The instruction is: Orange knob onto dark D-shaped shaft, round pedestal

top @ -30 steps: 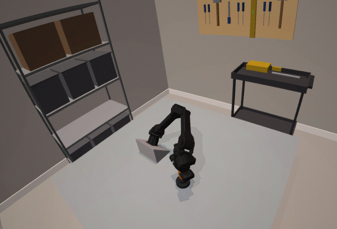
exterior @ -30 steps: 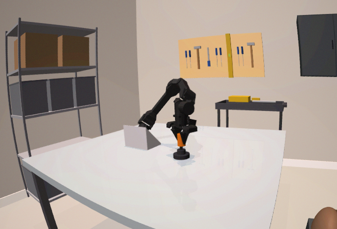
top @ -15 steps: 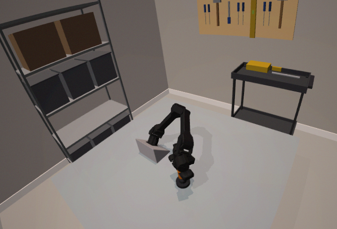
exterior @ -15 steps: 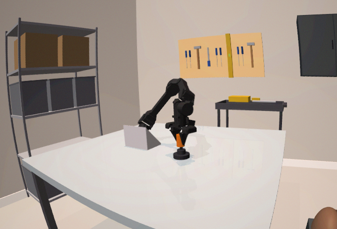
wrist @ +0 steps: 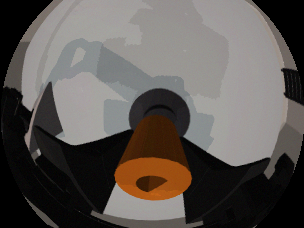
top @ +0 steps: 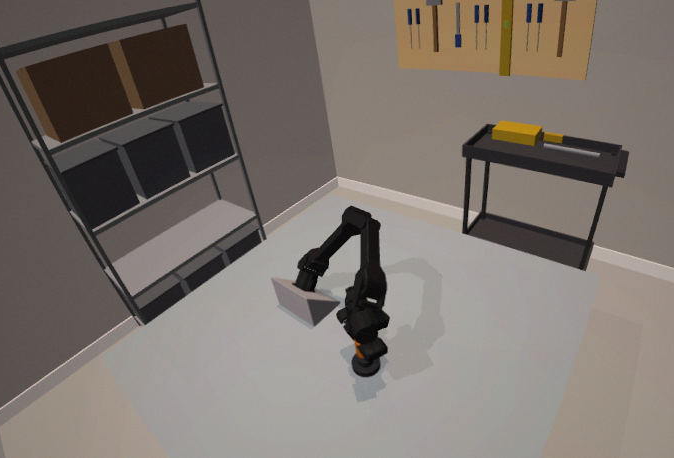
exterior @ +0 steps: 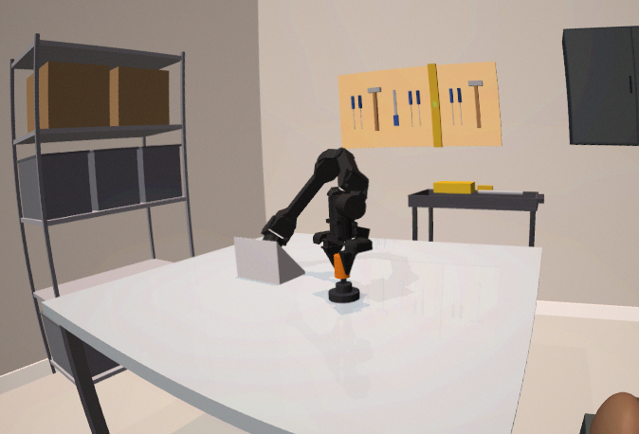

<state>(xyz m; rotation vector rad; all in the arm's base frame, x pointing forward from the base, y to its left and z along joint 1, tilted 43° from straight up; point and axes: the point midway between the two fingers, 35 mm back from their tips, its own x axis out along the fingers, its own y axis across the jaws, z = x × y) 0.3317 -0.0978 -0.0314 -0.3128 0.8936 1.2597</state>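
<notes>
My gripper tip is 4 cm above the dark round pedestal. The rest, counted from my gripper tip: orange knob: 2 cm above.
</notes>
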